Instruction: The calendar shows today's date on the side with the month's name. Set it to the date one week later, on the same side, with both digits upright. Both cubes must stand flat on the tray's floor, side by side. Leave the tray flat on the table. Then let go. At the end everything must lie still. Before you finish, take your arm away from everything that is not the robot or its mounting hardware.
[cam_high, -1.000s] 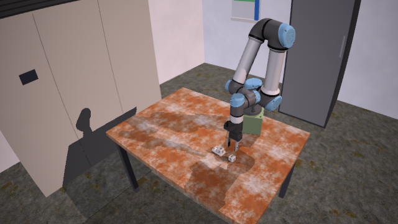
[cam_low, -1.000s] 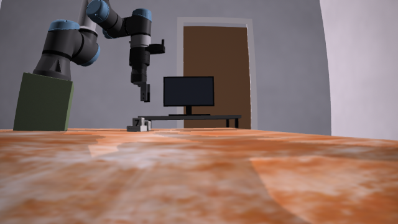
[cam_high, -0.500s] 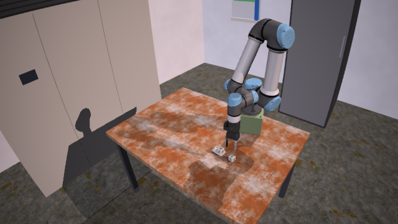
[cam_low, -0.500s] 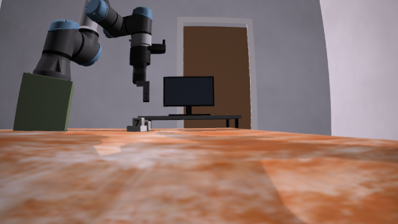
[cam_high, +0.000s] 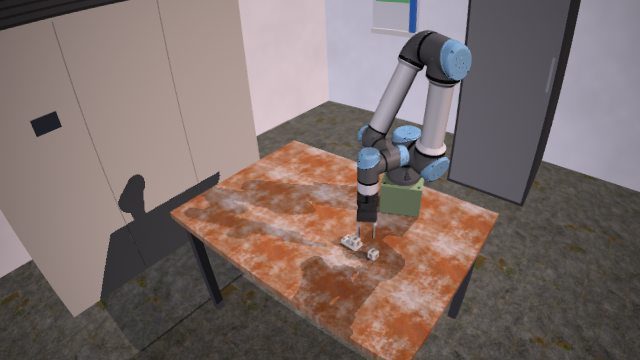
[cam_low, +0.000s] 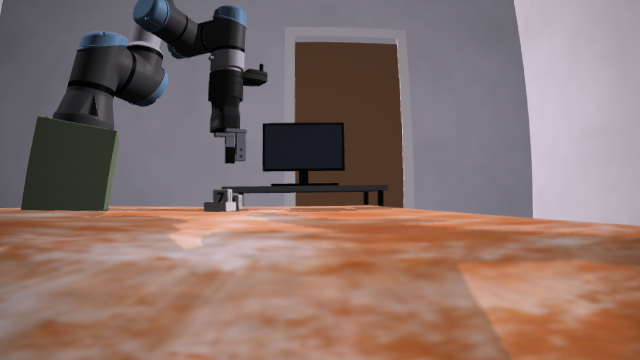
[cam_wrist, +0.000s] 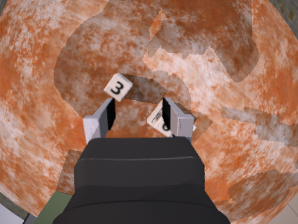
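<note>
Right now the white tray is 110 mm below my hand, 80 mm to the right of it and 10 mm behind it.
</note>
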